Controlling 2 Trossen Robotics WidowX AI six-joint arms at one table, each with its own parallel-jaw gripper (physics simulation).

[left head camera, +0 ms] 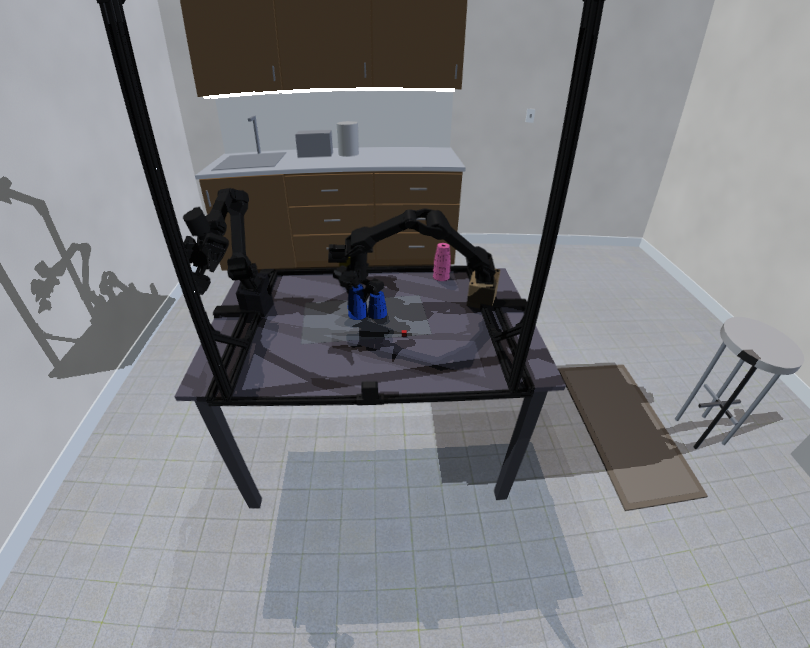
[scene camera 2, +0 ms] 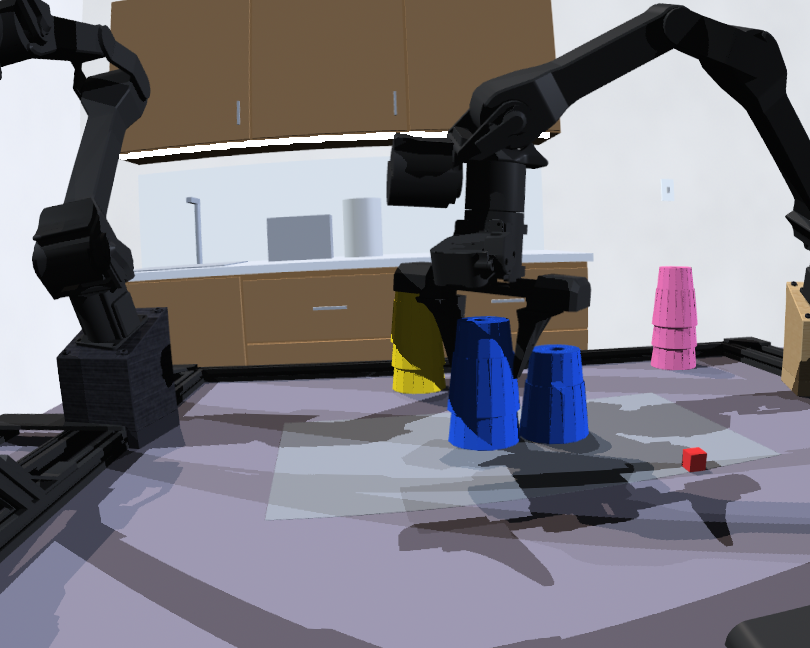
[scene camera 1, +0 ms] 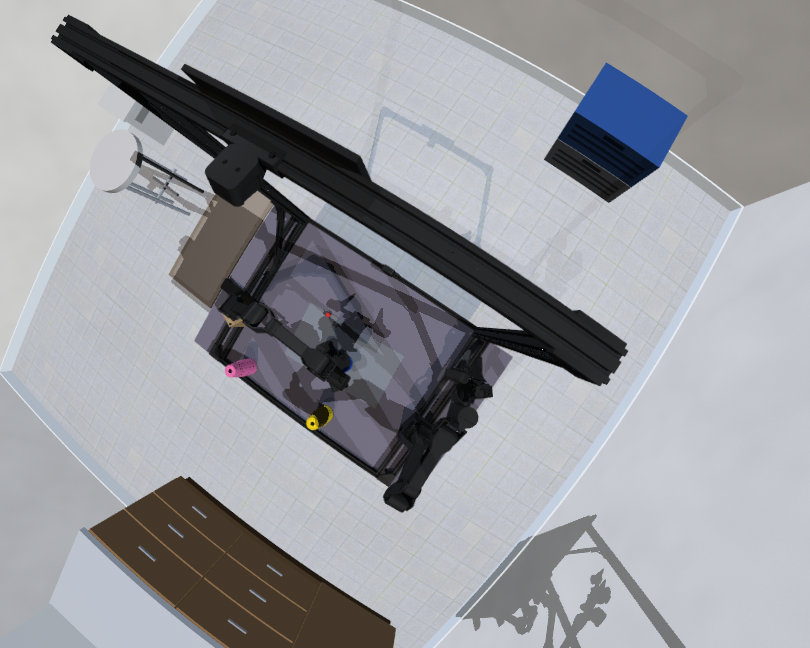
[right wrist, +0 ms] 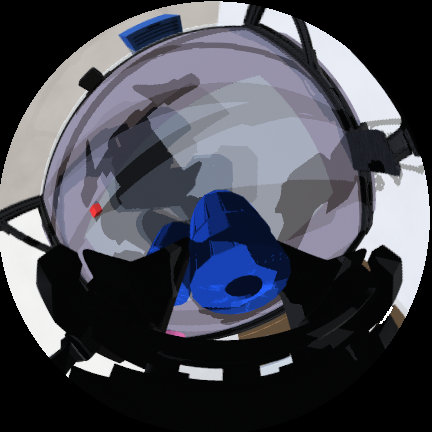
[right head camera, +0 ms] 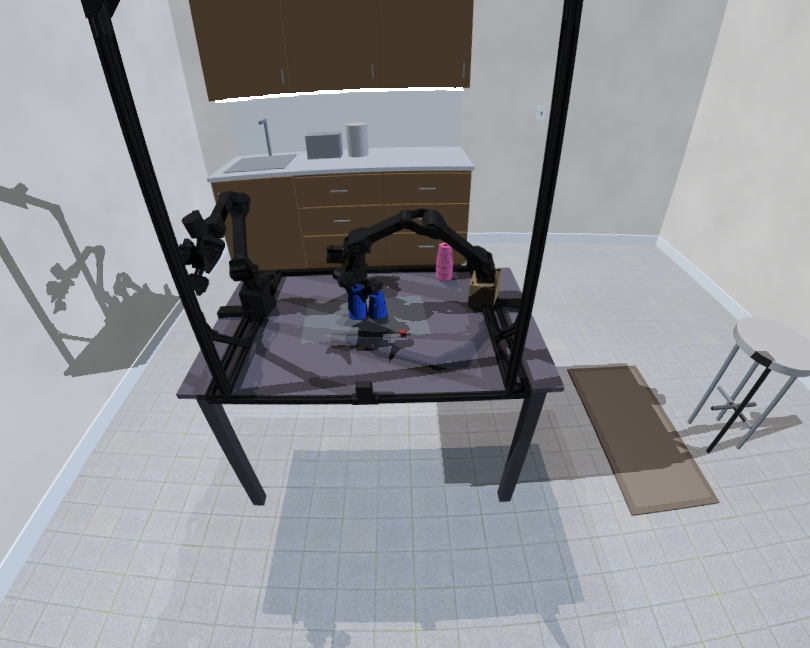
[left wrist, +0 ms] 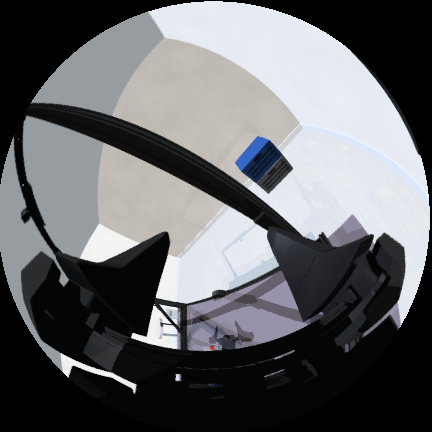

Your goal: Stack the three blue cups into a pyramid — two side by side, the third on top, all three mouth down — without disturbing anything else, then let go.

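Seen in the pictures: left gripper, fingertip midpoint: [left head camera: 206, 283] [scene camera 1: 475, 353] [right head camera: 203, 284] [left wrist: 219, 234]; right gripper, fingertip midpoint: [left head camera: 357, 299] [scene camera 2: 484, 372] [right wrist: 228, 242] [right head camera: 357, 299]; left arm's base, origin of the base link: [left head camera: 251, 283] [scene camera 2: 112, 331] [scene camera 1: 414, 436] [right head camera: 254, 284]; right arm's base, origin of the base link: [left head camera: 485, 276] [right head camera: 485, 276].
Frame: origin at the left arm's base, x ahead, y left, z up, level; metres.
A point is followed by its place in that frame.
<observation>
Two nested blue cups stand mouth down; the upper blue cup [left head camera: 356, 304] @(x 0.401, y 0.057, z -0.051 m) [scene camera 2: 483, 398] @(x 0.396, y 0.055, z -0.067 m) [right wrist: 230, 260] @(x 0.394, y 0.068, z 0.002 m) covers most of the lower blue cup [scene camera 2: 483, 435] @(x 0.396, y 0.054, z -0.103 m). A single blue cup [left head camera: 378, 307] @(x 0.473, y 0.089, z -0.069 m) [scene camera 2: 555, 405] @(x 0.462, y 0.084, z -0.080 m) [right wrist: 167, 236] @(x 0.453, y 0.084, z -0.080 m) stands mouth down close to their right in scene camera 2. My right gripper [scene camera 2: 483, 371] @(x 0.391, y 0.090, z -0.050 m) [right wrist: 228, 242] @(x 0.391, y 0.090, z -0.050 m) points down with a finger on each side of the upper cup and appears shut on it; the contact is partly hidden. My left gripper [left head camera: 200, 268] @(x 0.160, y -0.358, z 0.237 m) [left wrist: 219, 234] @(x 0.160, y -0.358, z 0.237 m) is open and empty, raised at the table's left side, far from the cups.
A yellow cup stack [scene camera 1: 319, 417] [scene camera 2: 413, 347] stands behind the blue cups. A pink cup stack [left head camera: 441, 262] @(x 0.630, y 0.425, z -0.029 m) [scene camera 1: 241, 368] @(x 0.615, y 0.430, z -0.003 m) [scene camera 2: 674, 304] @(x 0.622, y 0.426, z -0.019 m) stands at the back right in scene camera 2. A small red cube [left head camera: 403, 333] @(x 0.591, y 0.014, z -0.104 m) [scene camera 2: 693, 459] @(x 0.589, y 0.013, z -0.106 m) [right wrist: 95, 210] @(x 0.583, y 0.024, z -0.103 m) lies right of the single blue cup there.
</observation>
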